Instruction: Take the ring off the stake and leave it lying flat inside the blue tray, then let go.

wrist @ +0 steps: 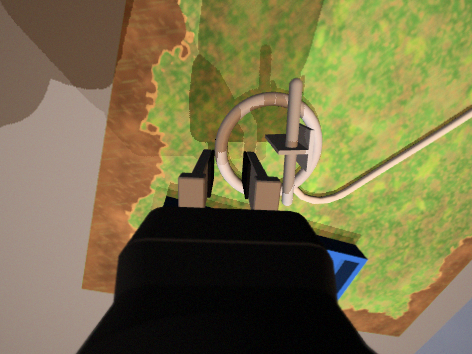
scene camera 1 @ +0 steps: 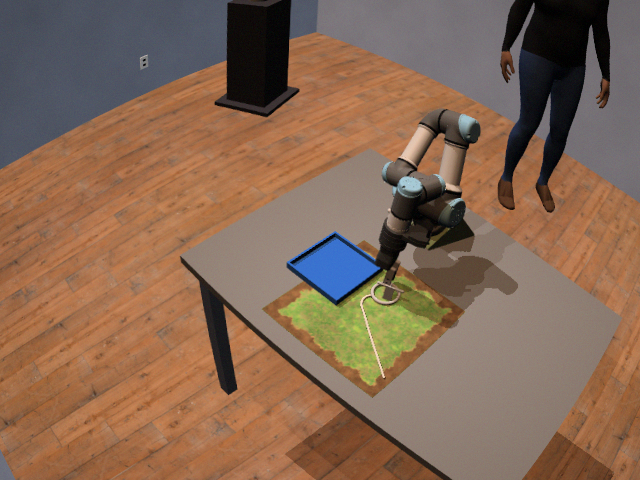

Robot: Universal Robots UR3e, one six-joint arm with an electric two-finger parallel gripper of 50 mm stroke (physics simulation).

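Frame: origin at the arm's base, x left, y back, z up, level; millimetres.
Seen in the pictures: gripper, fingertip midpoint: [wrist: 228,165] [scene camera 1: 388,281].
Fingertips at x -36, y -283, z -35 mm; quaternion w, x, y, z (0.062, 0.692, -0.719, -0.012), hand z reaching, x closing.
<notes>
Pixels of each thing's top centre, then the offset from my fingertips to it. "spot": a spot on its surface instead. Level surfaces: height alone.
- pale ring, middle of its top: [wrist: 270,151] [scene camera 1: 385,292] dx +7, dy -32, dz -9 mm
- stake, middle of its top: [wrist: 299,155] [scene camera 1: 390,284] dx +18, dy -39, dz +31 mm
- pale bar, surface spot: [wrist: 294,112] spot: dx +41, dy -35, dz +23 mm
- blue tray, middle of its top: [wrist: 237,313] [scene camera 1: 335,263] dx -155, dy -11, dz +2 mm
- pale cord, surface spot: [wrist: 415,147] [scene camera 1: 368,324] spot: dx +9, dy -156, dz -14 mm
- mat, its level: dz -19 mm
- grey table, its level: dz -19 mm
A pale ring [scene camera 1: 385,302] [wrist: 270,99] lies around the stake [scene camera 1: 388,293] [wrist: 280,141] on the grass-patterned mat. The stake has a dark angled body and a pale bar [wrist: 294,112] across it, which overlaps the ring in the wrist view. My gripper [scene camera 1: 390,279] [wrist: 228,165] is partly open and holds nothing. In the wrist view its fingertips appear over the ring's lower left part; their exact height is unclear. The blue tray [scene camera 1: 334,266] [wrist: 357,258] is empty and stands beside the ring, and my gripper body hides most of it in the wrist view.
A pale cord [scene camera 1: 369,330] [wrist: 415,147] runs from beside the ring across the mat [scene camera 1: 454,311] [wrist: 105,225] to its near corner. The tray overlaps the mat's edge on the grey table [scene camera 1: 491,361]. A person [scene camera 1: 550,77] stands behind the table.
</notes>
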